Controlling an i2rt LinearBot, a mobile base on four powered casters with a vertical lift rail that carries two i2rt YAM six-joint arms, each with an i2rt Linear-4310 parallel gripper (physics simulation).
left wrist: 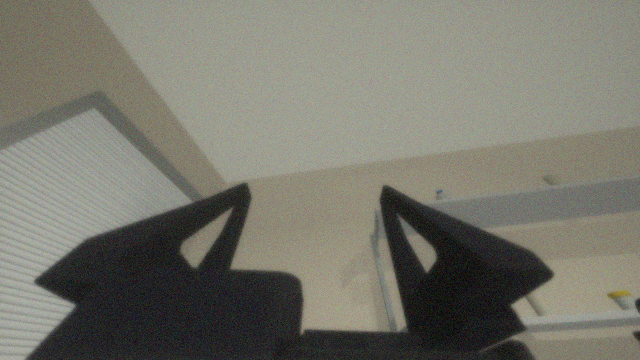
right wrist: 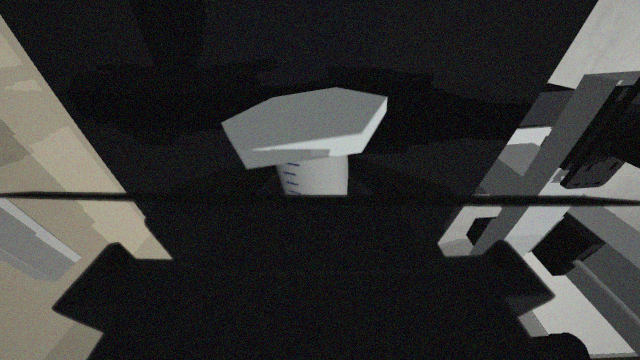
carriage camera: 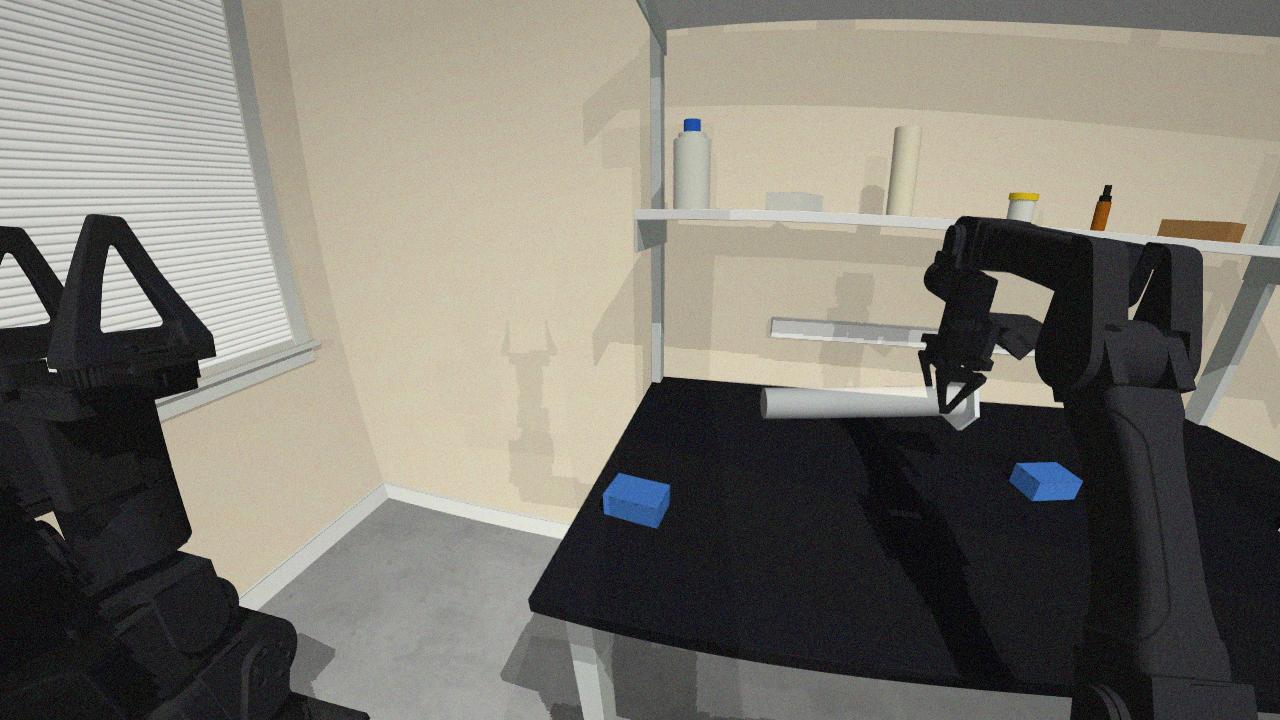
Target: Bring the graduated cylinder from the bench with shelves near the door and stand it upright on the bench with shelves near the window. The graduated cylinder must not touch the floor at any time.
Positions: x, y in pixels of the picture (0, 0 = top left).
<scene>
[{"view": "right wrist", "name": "my right gripper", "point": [313, 161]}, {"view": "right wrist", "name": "graduated cylinder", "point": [308, 136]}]
</scene>
